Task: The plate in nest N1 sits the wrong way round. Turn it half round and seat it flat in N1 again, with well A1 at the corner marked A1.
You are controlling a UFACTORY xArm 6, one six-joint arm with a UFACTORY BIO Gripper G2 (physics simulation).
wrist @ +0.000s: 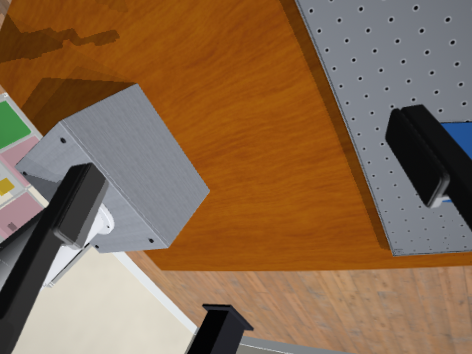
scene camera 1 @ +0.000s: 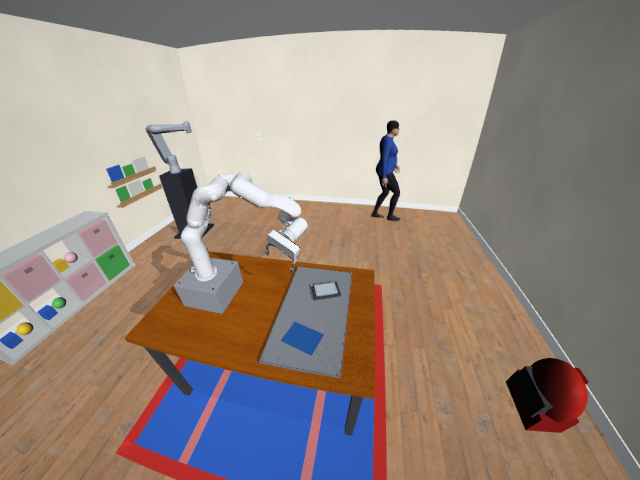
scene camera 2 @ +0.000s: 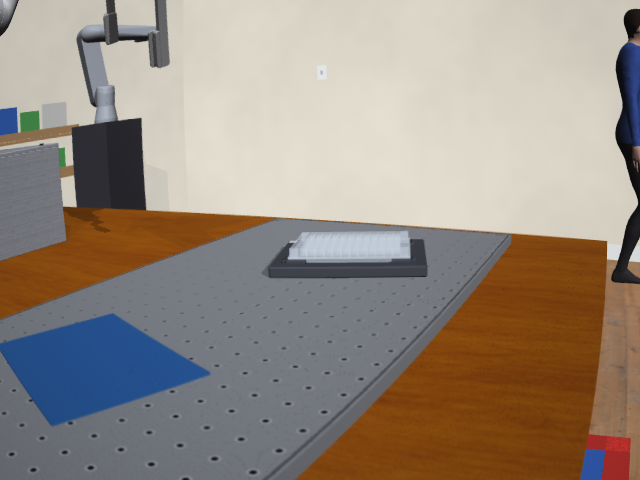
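Observation:
A pale, clear well plate (scene camera 1: 326, 289) (scene camera 2: 351, 245) sits in the dark nest (scene camera 1: 327, 297) (scene camera 2: 346, 270) near the back of the grey perforated board. The well labels and corner marks are too small to read. My gripper (scene camera 1: 280, 261) (scene camera 2: 135, 53) (wrist: 250, 175) is open and empty. In scene camera 1 it hangs above the table's back edge, left of the nest and well apart from it. In scene camera 2 its two fingers show high at the upper left. The wrist view shows both fingers wide apart; the plate and nest do not show there.
The perforated board (scene camera 1: 320, 315) (scene camera 2: 289, 330) (wrist: 400, 50) carries a flat blue square (scene camera 1: 302, 338) (scene camera 2: 103, 366) (wrist: 462, 135) in front of the nest. The arm's grey base block (scene camera 1: 206, 291) (scene camera 2: 31, 201) (wrist: 145, 150) stands on the table's left. A person (scene camera 1: 390, 155) (scene camera 2: 628, 93) stands behind the table.

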